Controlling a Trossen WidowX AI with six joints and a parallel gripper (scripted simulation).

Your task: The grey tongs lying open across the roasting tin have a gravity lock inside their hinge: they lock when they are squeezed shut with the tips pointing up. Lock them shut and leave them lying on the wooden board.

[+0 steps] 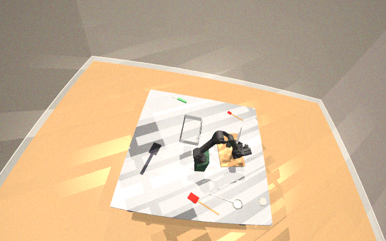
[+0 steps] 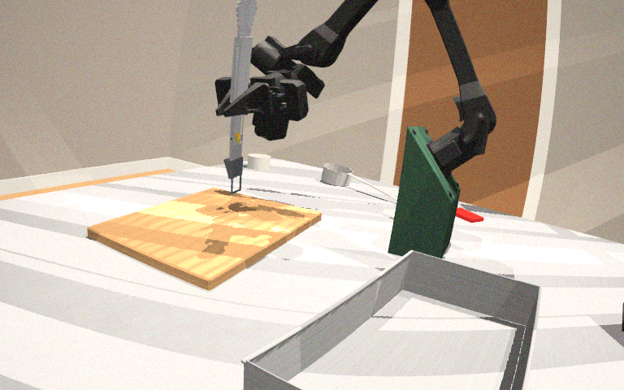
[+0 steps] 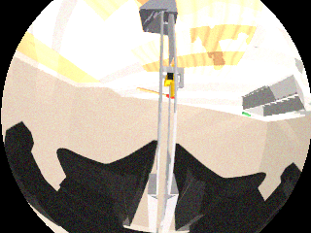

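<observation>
Now: the wooden board 170 mm below my gripper tip. From my gripper tip the other things lie so: grey roasting tin: 190 mm ahead, 380 mm to the left, 160 mm below; red-tipped tool: 440 mm ahead, 120 mm to the right, 180 mm below; white cup: 510 mm behind, 220 mm to the right, 160 mm below.
</observation>
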